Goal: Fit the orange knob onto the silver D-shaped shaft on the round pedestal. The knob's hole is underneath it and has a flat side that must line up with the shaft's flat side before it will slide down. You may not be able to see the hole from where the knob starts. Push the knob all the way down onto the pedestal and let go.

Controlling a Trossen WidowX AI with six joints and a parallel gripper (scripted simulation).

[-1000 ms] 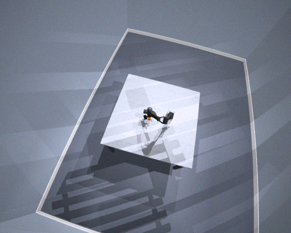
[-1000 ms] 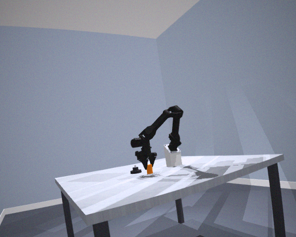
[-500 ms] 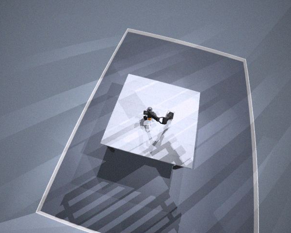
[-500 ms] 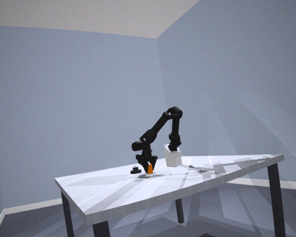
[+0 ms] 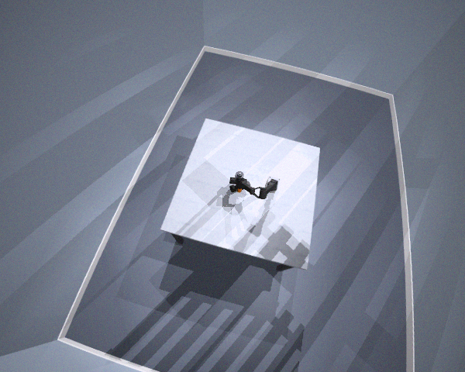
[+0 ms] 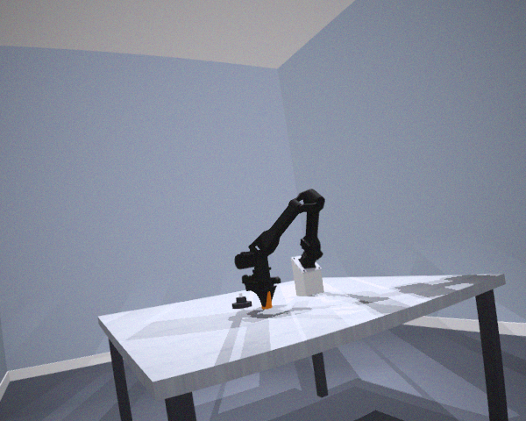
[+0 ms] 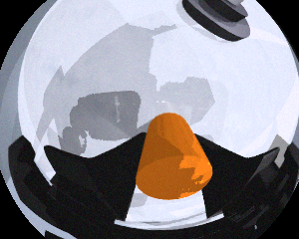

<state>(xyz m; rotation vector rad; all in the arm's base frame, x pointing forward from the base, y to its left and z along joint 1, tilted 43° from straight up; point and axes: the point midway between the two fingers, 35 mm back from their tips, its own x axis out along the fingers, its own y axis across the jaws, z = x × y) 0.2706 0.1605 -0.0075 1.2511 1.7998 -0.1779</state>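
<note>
Now: gripper tip 150 mm to the left of the pedestal, 40 mm short of it and 20 mm below it. Also, from my gripper tip: orange knob (30 mm above).
</note>
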